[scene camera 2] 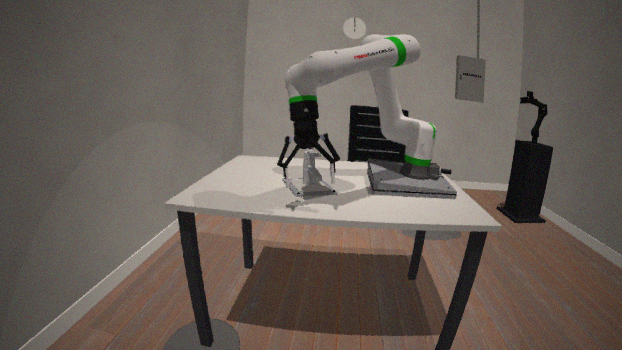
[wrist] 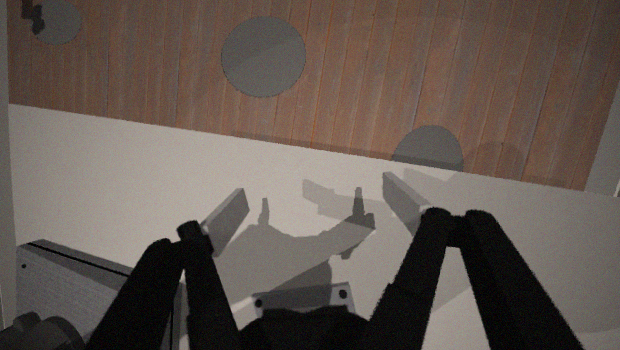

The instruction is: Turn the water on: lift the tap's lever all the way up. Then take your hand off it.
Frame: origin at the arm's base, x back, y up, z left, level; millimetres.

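Seen in the pictures: gripper, fingertip midpoint: (scene camera 2: 311,185) (wrist: 312,192); arm's base, link origin: (scene camera 2: 415,174).
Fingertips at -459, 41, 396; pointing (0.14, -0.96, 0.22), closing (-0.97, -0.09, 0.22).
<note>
Offsets run from my fingertips to a thing's middle, as dx, dy, dz. "spot": to the spot under its first point. Level surfaces: height alone.
The grey tap @[spot: -10, -22, -217] (scene camera 2: 311,175) stands upright on its base plate @[spot: +17, -85, -202] (scene camera 2: 317,192) (wrist: 302,298) on the table, in the scene view. The top of the tap is close under the gripper's palm. The lever is small and partly hidden there, and I cannot tell its angle. My gripper (scene camera 2: 308,175) (wrist: 312,192) is open wide and points down, with one finger on each side of the tap and nothing held between them. In the wrist view the black gripper body hides the tap; one edge of its base plate with two dark holes shows.
The robot's grey mounting plate (scene camera 2: 410,187) (wrist: 70,285) lies on the white table @[dy -93] (scene camera 2: 240,207) (wrist: 100,160), to the right of the tap in the scene view. A black slatted object (scene camera 2: 364,135) stands behind the table. A black pedestal (scene camera 2: 531,180) with a small arm stands at the right.
</note>
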